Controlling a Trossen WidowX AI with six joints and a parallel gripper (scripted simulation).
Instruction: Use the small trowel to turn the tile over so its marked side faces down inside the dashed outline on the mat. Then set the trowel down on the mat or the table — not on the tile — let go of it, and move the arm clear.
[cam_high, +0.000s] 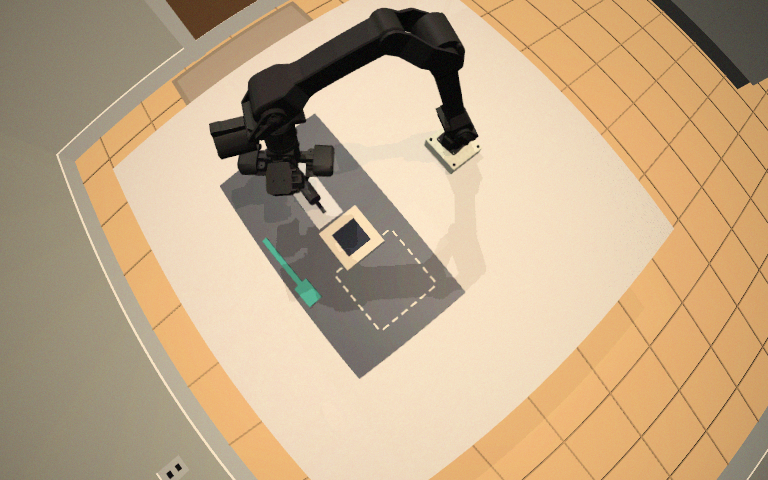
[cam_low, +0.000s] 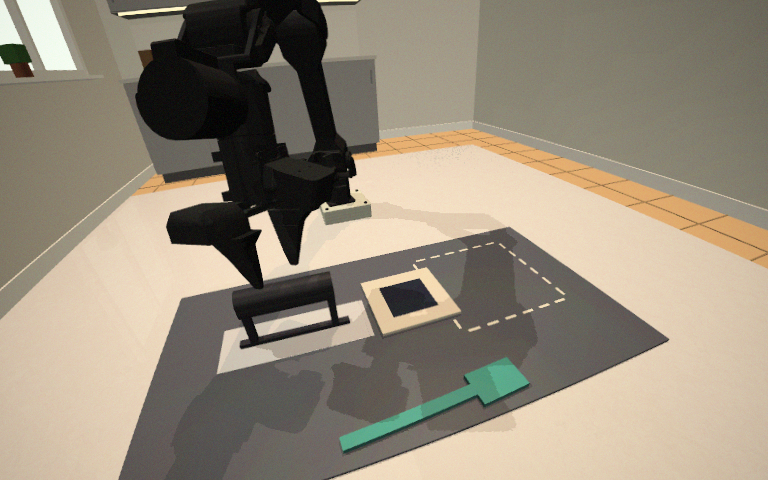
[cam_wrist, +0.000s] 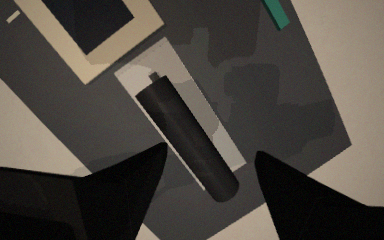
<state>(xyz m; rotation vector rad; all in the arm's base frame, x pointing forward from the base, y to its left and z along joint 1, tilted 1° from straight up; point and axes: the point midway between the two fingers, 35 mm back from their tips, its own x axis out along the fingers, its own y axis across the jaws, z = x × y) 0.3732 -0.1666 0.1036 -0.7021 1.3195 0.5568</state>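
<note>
My gripper tip is now 130 mm to the right of the grey mat, 130 mm above it and 20 mm short of it. Also, from my gripper tip: tile: 170 mm to the left, 100 mm below, 10 mm behind; green trowel: 160 mm ahead, 150 mm to the left, 110 mm below.
</note>
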